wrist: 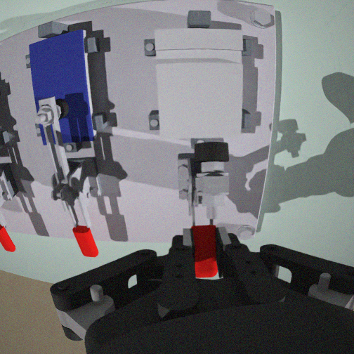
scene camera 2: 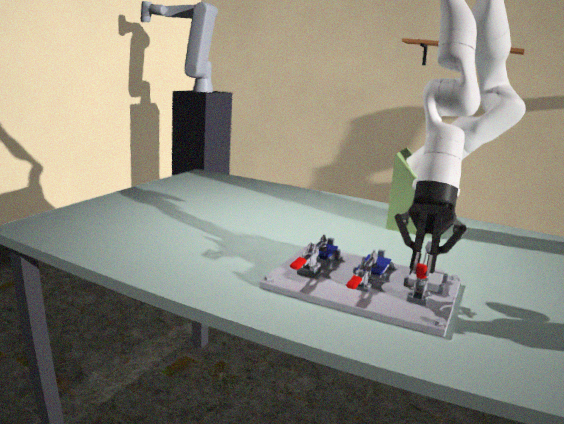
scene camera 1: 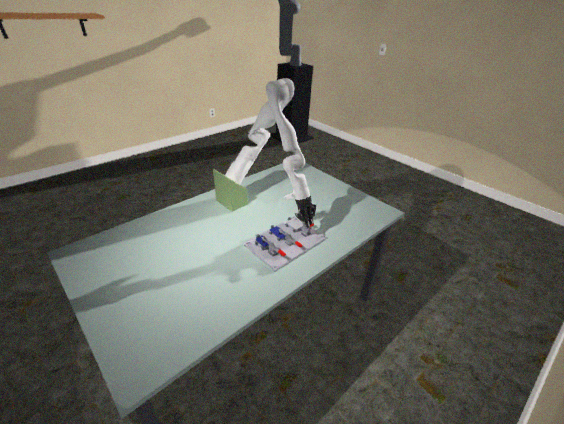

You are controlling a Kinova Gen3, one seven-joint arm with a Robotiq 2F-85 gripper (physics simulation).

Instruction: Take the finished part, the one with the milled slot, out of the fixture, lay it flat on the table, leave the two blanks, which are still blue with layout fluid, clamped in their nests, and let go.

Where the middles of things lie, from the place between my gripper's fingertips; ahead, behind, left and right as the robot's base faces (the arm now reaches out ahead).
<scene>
The finished part [wrist: 199, 71] is 10 cm behind my hand, 1 cm to the right of it and 5 cm below it. The rest, counted from my hand: fixture plate [scene camera 2: 386, 301] (5 cm behind, 11 cm to the right, 7 cm below).
</scene>
